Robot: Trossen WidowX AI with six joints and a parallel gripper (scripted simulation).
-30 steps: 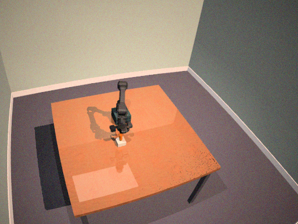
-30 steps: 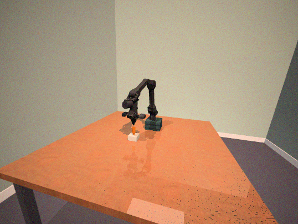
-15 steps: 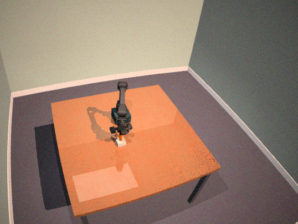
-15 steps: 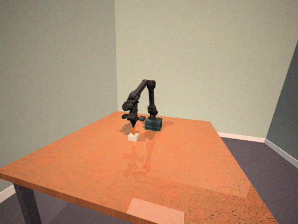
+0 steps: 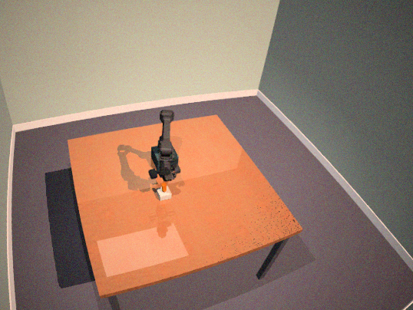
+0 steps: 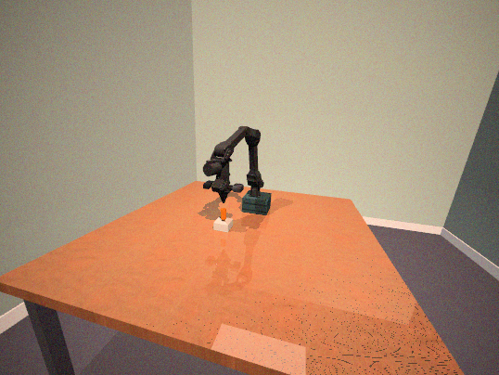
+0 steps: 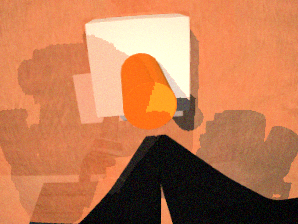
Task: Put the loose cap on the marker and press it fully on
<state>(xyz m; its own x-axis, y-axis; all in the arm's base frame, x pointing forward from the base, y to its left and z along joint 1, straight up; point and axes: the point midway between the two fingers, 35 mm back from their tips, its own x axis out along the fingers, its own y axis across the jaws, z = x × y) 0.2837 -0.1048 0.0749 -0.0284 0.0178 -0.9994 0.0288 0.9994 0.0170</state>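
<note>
My gripper tip is now 6 cm above the orange cap. Round my gripper tip: holder block (1 cm ahead, 11 cm below).
</note>
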